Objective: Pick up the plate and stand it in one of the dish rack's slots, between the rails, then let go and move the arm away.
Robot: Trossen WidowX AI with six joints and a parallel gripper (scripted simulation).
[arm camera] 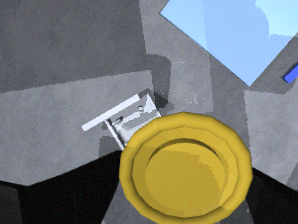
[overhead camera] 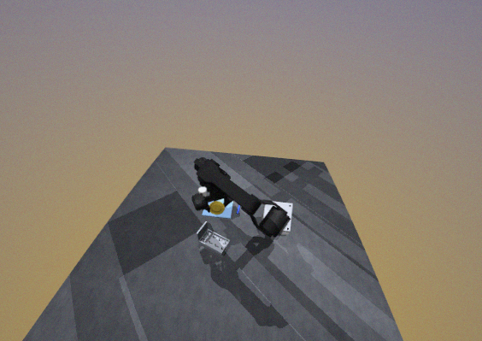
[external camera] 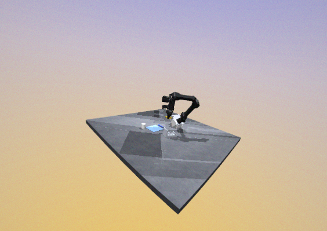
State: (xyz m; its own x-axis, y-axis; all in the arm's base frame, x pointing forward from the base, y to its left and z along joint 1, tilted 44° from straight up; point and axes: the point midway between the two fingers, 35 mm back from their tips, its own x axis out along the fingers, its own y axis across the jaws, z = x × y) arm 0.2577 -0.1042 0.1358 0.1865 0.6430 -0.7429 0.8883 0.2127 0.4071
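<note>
My gripper tip is 10 mm short of the grey dish rack, 60 mm to the right of it and 150 mm above it. From my gripper tip the other things lie so: yellow plate 10 mm above; then light blue mat 10 mm ahead, 150 mm to the right, 170 mm below; then blue utensil 110 mm behind, 160 mm to the right, 170 mm below.
</note>
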